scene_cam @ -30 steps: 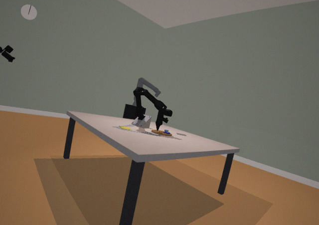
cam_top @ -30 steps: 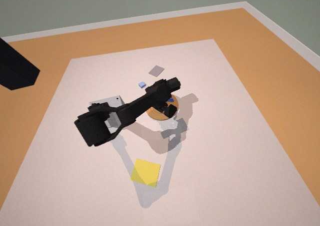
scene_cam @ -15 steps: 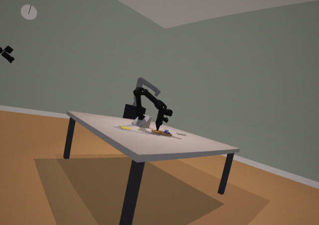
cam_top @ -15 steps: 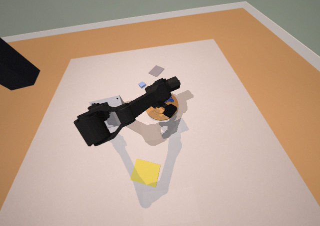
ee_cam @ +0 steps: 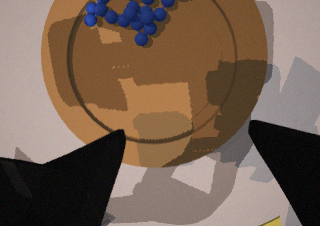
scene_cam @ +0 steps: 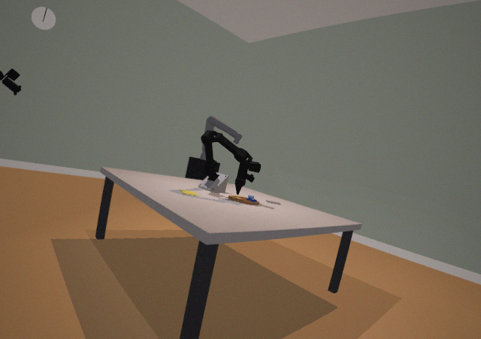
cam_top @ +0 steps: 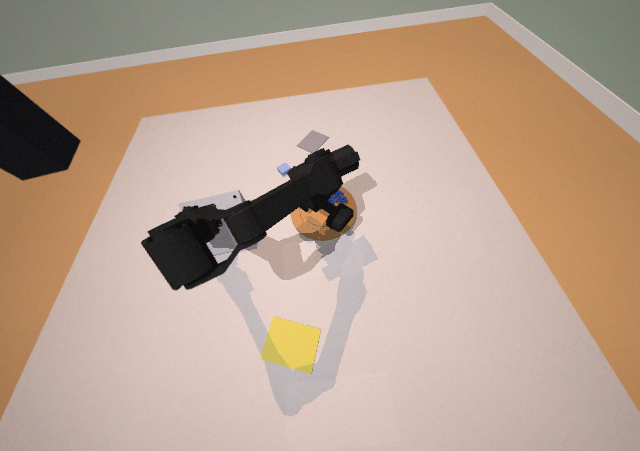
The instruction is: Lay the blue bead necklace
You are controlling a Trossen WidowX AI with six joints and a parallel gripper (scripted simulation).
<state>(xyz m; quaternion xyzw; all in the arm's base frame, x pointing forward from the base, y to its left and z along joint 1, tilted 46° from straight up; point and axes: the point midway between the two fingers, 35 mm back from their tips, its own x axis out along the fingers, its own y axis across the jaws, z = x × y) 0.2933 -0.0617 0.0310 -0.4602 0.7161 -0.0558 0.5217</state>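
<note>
The round bead board lies 20 mm ahead of my gripper tip, 50 mm to the left of it and 30 mm below it. The rest, counted from my gripper tip: yellow square patch: 140 mm behind, 280 mm to the right, 40 mm below; then flat grey tile: 60 mm ahead, 360 mm to the left, 40 mm below; then light blue cube: 70 mm behind, 250 mm to the left, 30 mm below.
</note>
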